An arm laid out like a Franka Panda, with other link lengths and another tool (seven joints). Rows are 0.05 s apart.
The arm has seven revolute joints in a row. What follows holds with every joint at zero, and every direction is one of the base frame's.
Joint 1 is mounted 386.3 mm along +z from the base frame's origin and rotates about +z.
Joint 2 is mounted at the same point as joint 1 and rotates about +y.
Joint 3 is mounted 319.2 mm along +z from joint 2 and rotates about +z.
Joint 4 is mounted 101.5 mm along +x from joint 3 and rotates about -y.
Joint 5 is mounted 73.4 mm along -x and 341.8 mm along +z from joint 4 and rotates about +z.
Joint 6 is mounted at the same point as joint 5 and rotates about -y.
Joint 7 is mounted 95.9 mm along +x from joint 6 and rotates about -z.
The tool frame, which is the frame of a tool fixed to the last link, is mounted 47.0 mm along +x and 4.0 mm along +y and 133.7 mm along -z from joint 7; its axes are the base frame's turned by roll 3.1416, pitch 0.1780 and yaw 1.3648 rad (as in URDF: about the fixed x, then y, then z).
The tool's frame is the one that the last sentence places.
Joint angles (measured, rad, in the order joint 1, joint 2, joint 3, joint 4, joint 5, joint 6, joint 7), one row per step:
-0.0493 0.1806 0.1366 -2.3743 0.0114 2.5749 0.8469
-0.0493 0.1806 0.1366 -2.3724 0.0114 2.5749 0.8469
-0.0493 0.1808 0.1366 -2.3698 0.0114 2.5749 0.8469
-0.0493 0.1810 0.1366 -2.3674 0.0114 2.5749 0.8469
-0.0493 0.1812 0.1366 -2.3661 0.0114 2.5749 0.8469
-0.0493 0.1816 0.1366 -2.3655 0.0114 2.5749 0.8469
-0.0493 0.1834 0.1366 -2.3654 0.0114 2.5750 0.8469
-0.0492 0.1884 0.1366 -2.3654 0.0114 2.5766 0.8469
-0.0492 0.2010 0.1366 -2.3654 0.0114 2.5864 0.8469
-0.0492 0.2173 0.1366 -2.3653 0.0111 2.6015 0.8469
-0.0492 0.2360 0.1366 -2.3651 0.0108 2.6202 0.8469
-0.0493 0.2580 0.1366 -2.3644 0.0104 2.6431 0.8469
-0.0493 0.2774 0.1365 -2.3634 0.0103 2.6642 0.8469
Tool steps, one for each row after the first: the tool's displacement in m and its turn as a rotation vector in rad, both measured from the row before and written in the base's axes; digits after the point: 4 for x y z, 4 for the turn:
0.0007 0.0000 0.0007 0.0002 -0.0019 0.0000
0.0010 0.0001 0.0009 0.0002 -0.0024 -0.0001
0.0009 0.0001 0.0008 0.0002 -0.0022 -0.0001
0.0005 0.0000 0.0004 0.0001 -0.0011 0.0000
0.0002 0.0000 0.0000 0.0001 -0.0002 0.0000
-0.0001 0.0000 -0.0009 0.0001 0.0016 0.0000
-0.0002 0.0001 -0.0025 0.0004 0.0034 0.0000
0.0002 0.0001 -0.0055 0.0014 0.0028 -0.0003
0.0006 0.0002 -0.0068 0.0018 0.0011 -0.0003
0.0007 0.0002 -0.0076 0.0022 -0.0002 -0.0004
0.0010 0.0002 -0.0087 0.0026 -0.0016 -0.0007
0.0010 0.0002 -0.0074 0.0025 -0.0027 -0.0009

